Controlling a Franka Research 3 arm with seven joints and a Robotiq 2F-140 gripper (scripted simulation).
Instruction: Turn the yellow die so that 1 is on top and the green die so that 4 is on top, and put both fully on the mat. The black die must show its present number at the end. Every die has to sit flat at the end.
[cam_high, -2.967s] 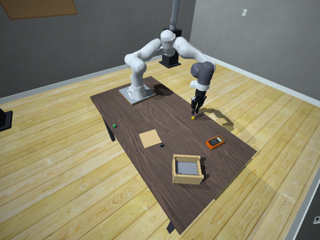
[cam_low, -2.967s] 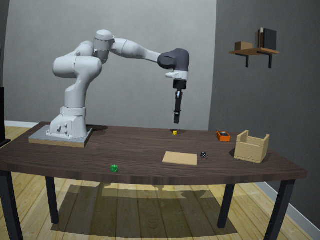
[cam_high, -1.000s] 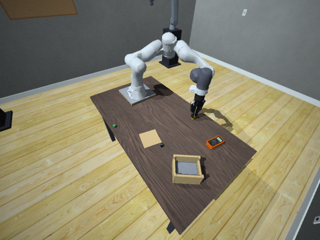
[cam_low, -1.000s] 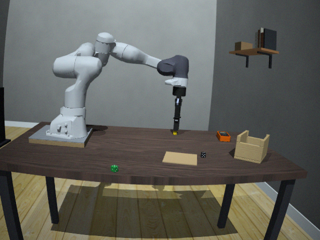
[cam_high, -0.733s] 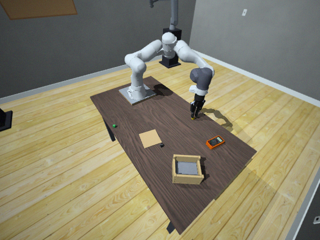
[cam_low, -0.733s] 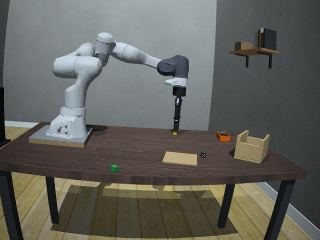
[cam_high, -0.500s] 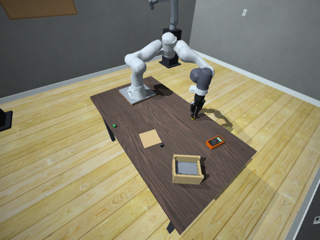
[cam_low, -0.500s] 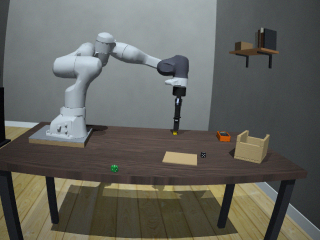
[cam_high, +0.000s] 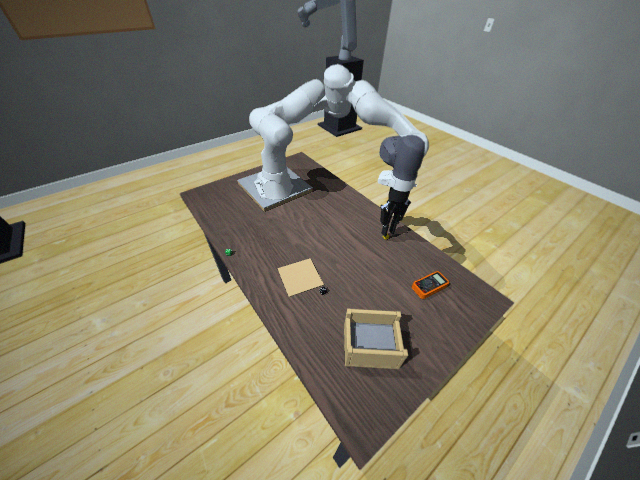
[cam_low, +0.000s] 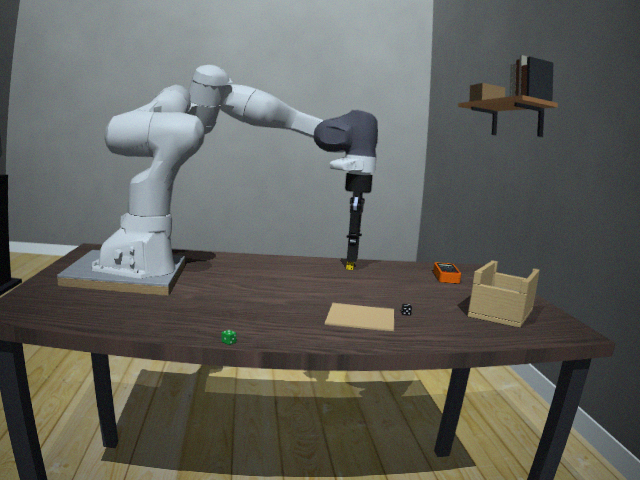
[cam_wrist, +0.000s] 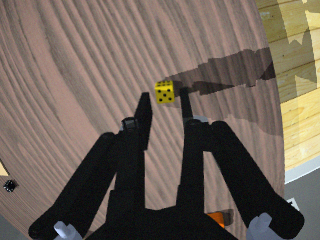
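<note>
Now: hand 50 mm above the yellow die. From my hand the other things lie so: orange multimeter (280 mm ahead, 50 mm to the right, 50 mm below); black die (70 mm ahead, 400 mm to the right, 50 mm below); tan mat (30 mm behind, 430 mm to the right, 60 mm below).
</note>
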